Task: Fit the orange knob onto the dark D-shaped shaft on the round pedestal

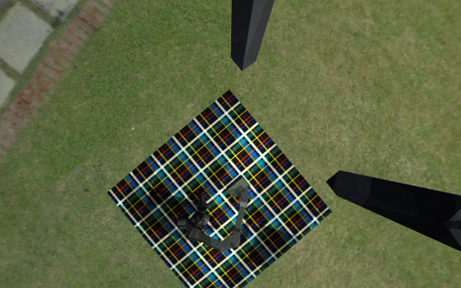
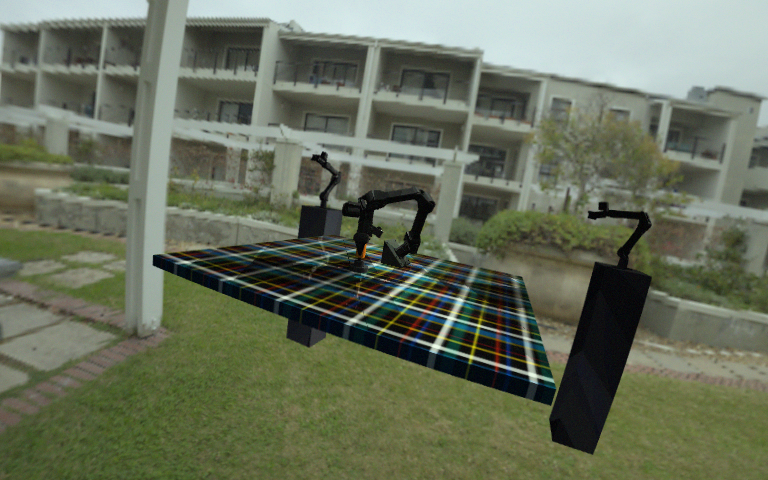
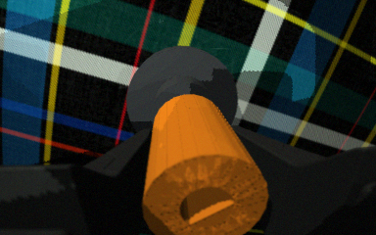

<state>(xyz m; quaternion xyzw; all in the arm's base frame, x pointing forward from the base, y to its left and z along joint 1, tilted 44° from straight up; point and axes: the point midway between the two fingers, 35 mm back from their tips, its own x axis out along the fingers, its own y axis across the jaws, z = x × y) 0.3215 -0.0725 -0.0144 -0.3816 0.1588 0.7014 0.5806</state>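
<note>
The orange knob lies 2 cm above my gripper tip. Also, from my gripper tip: round dark pedestal (4 cm below).
</note>
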